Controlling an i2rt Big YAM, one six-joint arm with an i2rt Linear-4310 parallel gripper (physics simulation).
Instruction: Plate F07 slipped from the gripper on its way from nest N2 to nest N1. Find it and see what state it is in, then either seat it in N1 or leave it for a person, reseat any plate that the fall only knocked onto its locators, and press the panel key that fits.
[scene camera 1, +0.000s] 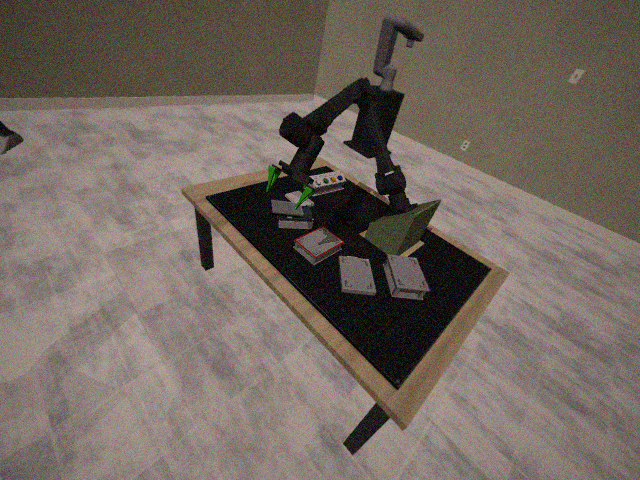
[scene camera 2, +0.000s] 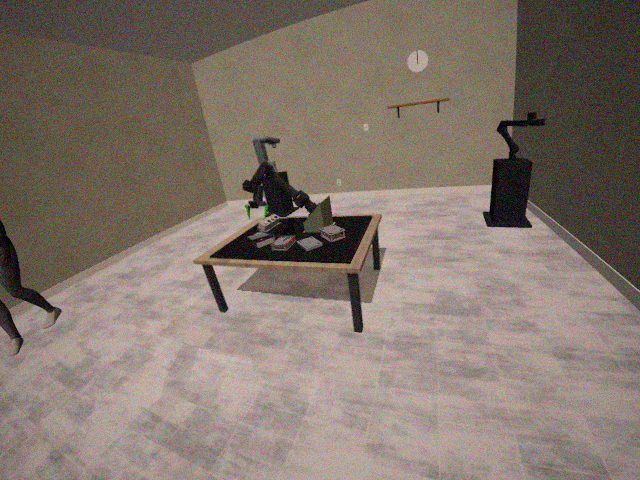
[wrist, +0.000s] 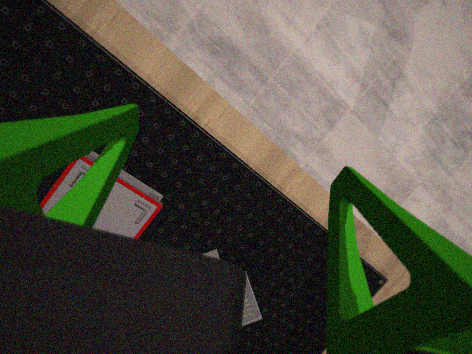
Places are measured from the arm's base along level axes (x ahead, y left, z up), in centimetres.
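Pixels of known places: gripper, fingertip midpoint: (scene camera 1: 281, 200) (scene camera 2: 256, 218) (wrist: 242, 147); arm's base, link origin: (scene camera 1: 401, 211) (scene camera 2: 315, 210).
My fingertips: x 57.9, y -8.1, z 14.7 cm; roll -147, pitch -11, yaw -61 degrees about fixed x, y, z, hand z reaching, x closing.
Note:
For each thing: its middle in the pictures, then the offset to it from my fingertips. "*": a spot on its surface instead. Level surfaces: height alone.
- grey plate, body centre: (scene camera 1: 287, 207) (scene camera 2: 257, 236) dx -18.2, dy -20.3, dz -20.3 cm
- low grey block, surface spot: (scene camera 1: 295, 224) * dx -18.9, dy -14.2, dz -25.0 cm
- red-edged plate, body centre: (wrist: 89, 224) (scene camera 1: 318, 244) (scene camera 2: 283, 242) dx -20.6, dy -0.1, dz -25.4 cm
- key panel, body centre: (scene camera 1: 325, 181) (scene camera 2: 269, 222) dx -53.7, dy -36.4, dz -23.5 cm
- small white piece, body centre: (scene camera 1: 299, 199) dx -33.8, dy -31.6, dz -26.9 cm
- table's wooden rim, surface spot: (scene camera 1: 320, 330) * dx +0.7, dy +28.6, dz -28.9 cm
- black mat, surface height: dz -27.6 cm
My gripper (scene camera 1: 281, 200) (scene camera 2: 257, 215) (wrist: 242, 147) is open and empty, raised above the far left part of the table. Near and below it a grey plate (scene camera 1: 285, 207) lies tilted against a low grey block (scene camera 1: 295, 224); in the wrist view a corner of a grey piece with rows of small marks (wrist: 250, 307) shows past the dark housing. A red-edged plate (scene camera 1: 316, 242) (scene camera 2: 283, 242) (wrist: 117, 212) lies on a grey base. Two more grey plates or nests (scene camera 1: 356, 273) (scene camera 1: 406, 273) stand to its right. The key panel (scene camera 1: 328, 180) (scene camera 2: 269, 222) has coloured keys. Plate and nest labels are unreadable.
A green angled block (scene camera 1: 400, 227) (scene camera 2: 317, 218) stands at the back, with a dark arm linkage (scene camera 1: 390, 180) reaching to it. A small white piece (scene camera 1: 292, 196) lies by the tilted plate. The table's wooden rim (scene camera 1: 320, 330) borders a black mat (scene camera 1: 372, 330). A person's legs (scene camera 2: 20, 291) show at left.

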